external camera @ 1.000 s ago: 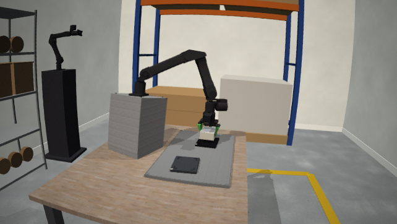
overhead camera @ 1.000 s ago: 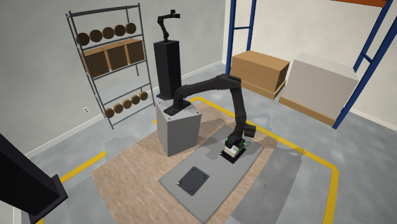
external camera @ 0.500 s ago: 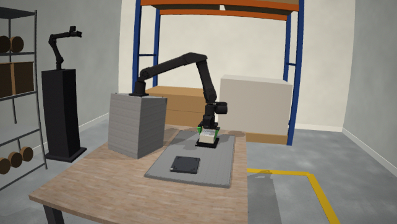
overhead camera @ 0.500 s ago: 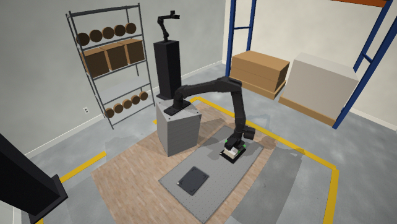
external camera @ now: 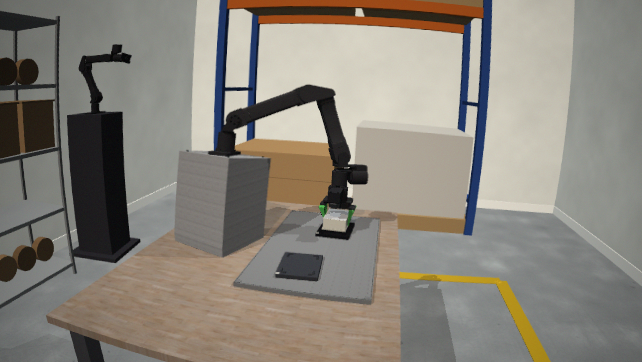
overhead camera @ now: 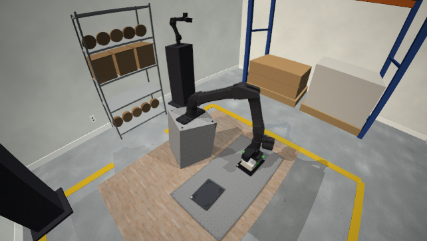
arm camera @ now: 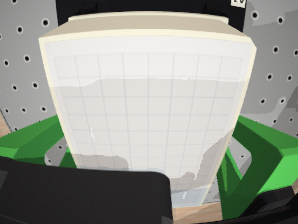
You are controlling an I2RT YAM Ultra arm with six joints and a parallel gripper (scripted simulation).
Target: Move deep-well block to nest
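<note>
My gripper is now 1 cm below the white deep-well block. The rest, counted from my hand: plate nest N1 (11 cm behind, 34 cm to the right, 3 cm below); black nest N2 (3 cm below).
</note>
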